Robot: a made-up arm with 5 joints. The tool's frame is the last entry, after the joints.
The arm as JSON. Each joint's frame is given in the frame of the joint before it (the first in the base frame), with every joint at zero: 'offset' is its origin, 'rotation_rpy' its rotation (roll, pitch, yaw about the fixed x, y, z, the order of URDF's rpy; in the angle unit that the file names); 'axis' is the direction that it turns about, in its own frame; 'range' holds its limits. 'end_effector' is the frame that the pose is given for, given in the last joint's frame.
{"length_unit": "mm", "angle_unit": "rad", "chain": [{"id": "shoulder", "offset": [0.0, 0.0, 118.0], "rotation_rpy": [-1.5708, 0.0, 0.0], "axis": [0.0, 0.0, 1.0], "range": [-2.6, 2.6]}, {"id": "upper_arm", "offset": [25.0, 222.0, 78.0], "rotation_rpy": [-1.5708, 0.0, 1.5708], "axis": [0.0, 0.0, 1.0], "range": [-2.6, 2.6]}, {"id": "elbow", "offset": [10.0, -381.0, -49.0], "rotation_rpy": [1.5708, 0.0, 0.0], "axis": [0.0, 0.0, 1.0], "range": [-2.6, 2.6]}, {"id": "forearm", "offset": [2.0, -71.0, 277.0], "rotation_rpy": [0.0, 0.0, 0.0], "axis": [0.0, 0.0, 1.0], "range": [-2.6, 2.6]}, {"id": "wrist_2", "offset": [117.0, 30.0, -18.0], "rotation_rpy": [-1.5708, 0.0, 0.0], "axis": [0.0, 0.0, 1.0], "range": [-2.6, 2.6]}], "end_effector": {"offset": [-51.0, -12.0, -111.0], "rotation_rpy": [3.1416, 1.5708, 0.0]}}
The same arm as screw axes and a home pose.
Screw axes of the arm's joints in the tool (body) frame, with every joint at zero. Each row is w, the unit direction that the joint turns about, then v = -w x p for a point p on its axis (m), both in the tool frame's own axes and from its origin. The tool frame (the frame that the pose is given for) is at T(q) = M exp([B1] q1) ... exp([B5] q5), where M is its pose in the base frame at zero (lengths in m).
B1: w 0.000004 1 -0.000004 v -0.3 0 -0.226
B2: w -1 0.000004 0 v 0 -0.078 -0.652
B3: w 0.000004 1 -0.000004 v -0.068 0 -0.152
B4: w 0.000004 1 -0.000004 v -0.066 0 -0.081
B5: w -1 0.000004 0 v 0 0.051 -0.012
M: xyz 0.226 0.73 -0.182 (m) rpy 0 0 0 (rad, as in URDF)
Joint limits (rad, base to tool): -2.6..2.6 -2.6..2.6 -2.6..2.6 -2.6..2.6 -2.6..2.6

